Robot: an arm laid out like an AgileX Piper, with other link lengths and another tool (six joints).
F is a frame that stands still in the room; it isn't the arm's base.
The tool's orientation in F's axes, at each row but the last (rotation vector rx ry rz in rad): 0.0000, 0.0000, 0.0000; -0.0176, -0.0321, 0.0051; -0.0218, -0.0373, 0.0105; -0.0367, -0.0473, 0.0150; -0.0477, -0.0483, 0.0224; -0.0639, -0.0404, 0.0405; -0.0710, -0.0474, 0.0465; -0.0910, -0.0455, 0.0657; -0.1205, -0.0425, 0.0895; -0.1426, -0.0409, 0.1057; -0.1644, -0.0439, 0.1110; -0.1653, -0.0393, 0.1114; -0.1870, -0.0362, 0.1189
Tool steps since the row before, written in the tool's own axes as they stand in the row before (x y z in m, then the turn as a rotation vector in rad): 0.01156, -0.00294, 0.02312, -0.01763, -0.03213, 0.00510; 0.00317, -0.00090, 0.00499, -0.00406, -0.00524, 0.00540; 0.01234, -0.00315, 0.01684, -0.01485, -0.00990, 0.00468; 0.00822, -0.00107, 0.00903, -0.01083, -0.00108, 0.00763; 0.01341, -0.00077, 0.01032, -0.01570, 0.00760, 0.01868; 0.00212, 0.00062, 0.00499, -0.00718, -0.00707, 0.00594; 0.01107, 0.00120, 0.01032, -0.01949, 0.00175, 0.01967; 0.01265, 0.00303, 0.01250, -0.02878, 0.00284, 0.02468; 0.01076, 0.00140, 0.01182, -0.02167, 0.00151, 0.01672; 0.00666, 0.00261, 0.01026, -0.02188, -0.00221, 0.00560; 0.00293, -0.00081, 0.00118, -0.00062, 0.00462, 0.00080; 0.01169, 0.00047, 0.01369, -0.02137, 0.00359, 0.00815; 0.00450, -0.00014, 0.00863, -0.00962, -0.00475, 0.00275
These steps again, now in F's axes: 0.01156, -0.00294, 0.02312, -0.01763, -0.03213, 0.00510; 0.00301, -0.00080, 0.00510, -0.00421, -0.00517, 0.00536; 0.01173, -0.00265, 0.01735, -0.01491, -0.00996, 0.00434; 0.00780, -0.00061, 0.00944, -0.01116, -0.00097, 0.00715; 0.01290, 0.00003, 0.01097, -0.01675, 0.00810, 0.01752; 0.00188, 0.00102, 0.00502, -0.00714, -0.00698, 0.00610; 0.01049, 0.00245, 0.01070, -0.02049, 0.00218, 0.01858; 0.01181, 0.00498, 0.01269, -0.03006, 0.00308, 0.02307; 0.01002, 0.00377, 0.01195, -0.02249, 0.00148, 0.01560; 0.00586, 0.00472, 0.00999, -0.02178, -0.00376, 0.00513; 0.00293, -0.00027, 0.00140, -0.00115, 0.00459, 0.00000; 0.01090, 0.00401, 0.01376, -0.02200, 0.00241, 0.00680; 0.00408, 0.00199, 0.00861, -0.00913, -0.00530, 0.00335
